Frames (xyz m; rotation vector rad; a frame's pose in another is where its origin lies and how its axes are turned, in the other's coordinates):
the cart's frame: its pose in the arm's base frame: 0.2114 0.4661 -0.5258 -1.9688 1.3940 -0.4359
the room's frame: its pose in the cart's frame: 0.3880 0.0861 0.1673 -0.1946 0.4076 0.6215
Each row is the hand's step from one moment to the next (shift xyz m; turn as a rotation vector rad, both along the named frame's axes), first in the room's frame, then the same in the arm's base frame.
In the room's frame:
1: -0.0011 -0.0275 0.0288 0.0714 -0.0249 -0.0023
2: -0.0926 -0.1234 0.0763 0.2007 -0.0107 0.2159
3: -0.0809 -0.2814 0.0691 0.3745 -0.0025 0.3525
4: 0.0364 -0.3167 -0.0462 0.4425 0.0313 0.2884
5: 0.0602 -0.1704 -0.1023 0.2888 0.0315 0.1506
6: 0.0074 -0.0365 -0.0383 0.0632 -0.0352 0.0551
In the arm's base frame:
1: 0.0361 -0.0106 -0.0131 -0.0061 -0.0753 0.0033
2: 0.1684 0.0358 0.0003 0.0381 -0.1996 -0.2138
3: 0.2892 -0.0342 0.0755 0.0335 -0.3636 -0.3622
4: 0.2229 -0.1508 0.1771 -0.0478 -0.4109 -0.3299
5: 0.0696 -0.1152 0.1582 -0.0576 -0.2623 -0.1870
6: 0.0092 -0.0188 0.0491 0.0319 -0.0742 -0.0417

